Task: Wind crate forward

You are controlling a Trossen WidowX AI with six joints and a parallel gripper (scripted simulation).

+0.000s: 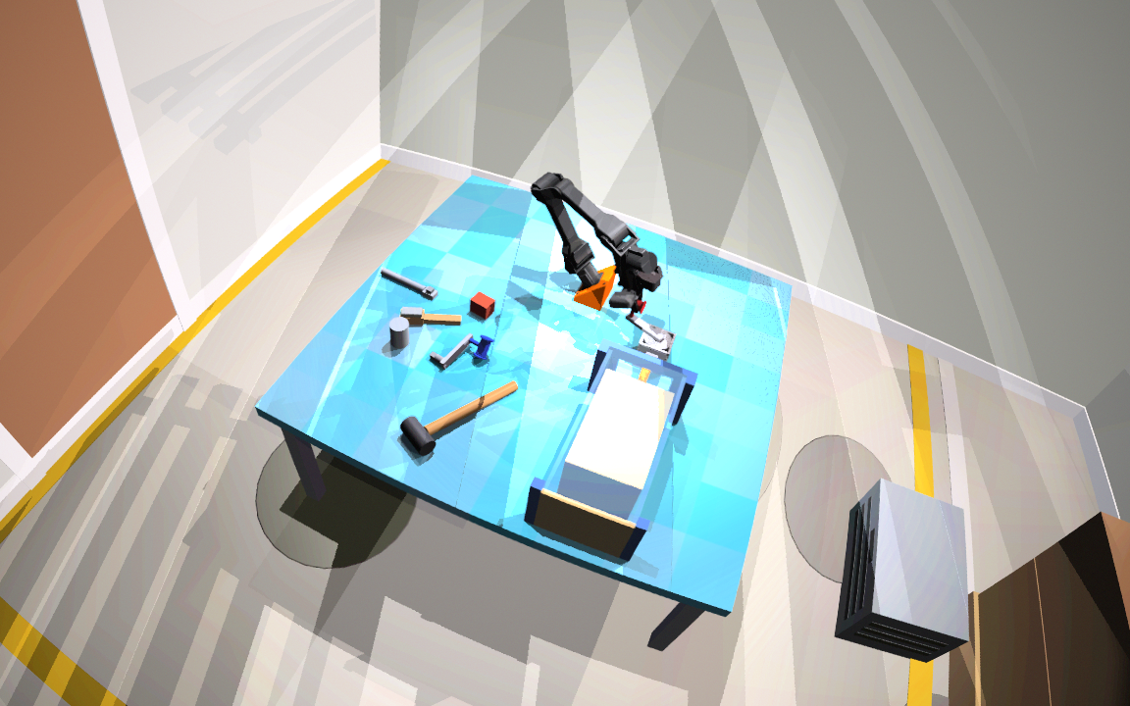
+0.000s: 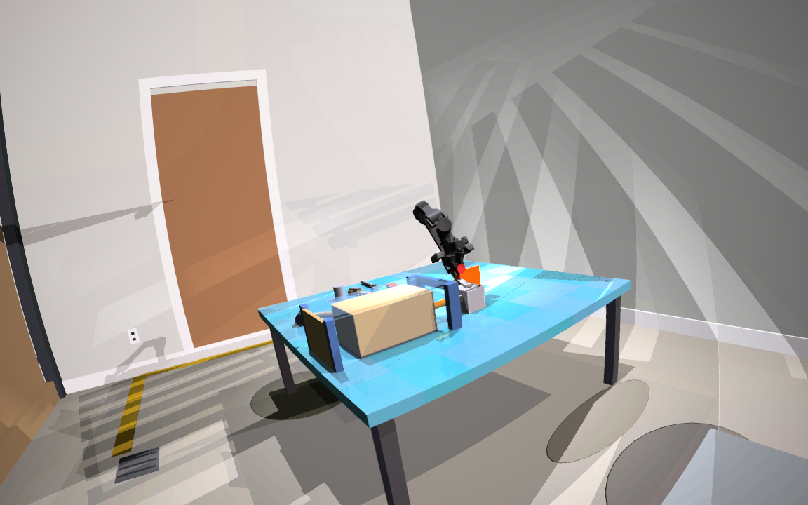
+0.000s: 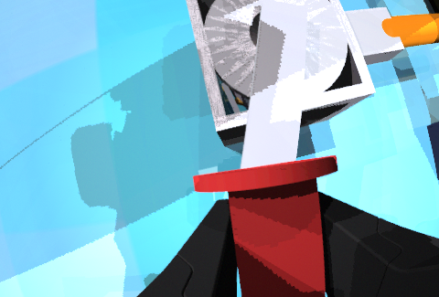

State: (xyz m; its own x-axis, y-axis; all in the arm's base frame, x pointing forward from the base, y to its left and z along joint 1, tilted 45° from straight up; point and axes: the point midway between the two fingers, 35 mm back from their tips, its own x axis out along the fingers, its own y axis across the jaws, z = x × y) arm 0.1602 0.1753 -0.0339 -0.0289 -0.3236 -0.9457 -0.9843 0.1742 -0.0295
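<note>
Now: the winch handle 3 cm below my gripper tip, 2 cm to the left of it and 1 cm ahead of it. Round my gripper tip: clear-panelled cubby: 44 cm ahead, 6 cm to the left, 2 cm below; red knob: 1 cm to the right; grey winch: 10 cm below, 7 cm to the left, 2 cm ahead.
</note>
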